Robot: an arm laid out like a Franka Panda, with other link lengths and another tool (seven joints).
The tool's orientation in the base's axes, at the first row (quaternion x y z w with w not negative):
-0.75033 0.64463 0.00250 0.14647
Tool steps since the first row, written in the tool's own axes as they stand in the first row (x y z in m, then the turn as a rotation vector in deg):
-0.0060 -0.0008 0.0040 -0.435 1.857 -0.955
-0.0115 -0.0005 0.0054 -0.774 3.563 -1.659
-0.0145 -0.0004 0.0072 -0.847 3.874 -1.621
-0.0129 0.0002 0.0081 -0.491 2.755 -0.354
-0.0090 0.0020 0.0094 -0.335 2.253 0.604
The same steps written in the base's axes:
0.0005 0.0068 -0.0025 -2.048 -0.026 0.596
-0.0005 0.0124 -0.0028 -3.887 -0.071 0.965
-0.0007 0.0157 -0.0040 -4.193 -0.031 0.876
-0.0009 0.0143 -0.0053 -2.816 0.049 -0.163
-0.0017 0.0105 -0.0077 -2.126 0.175 -1.002

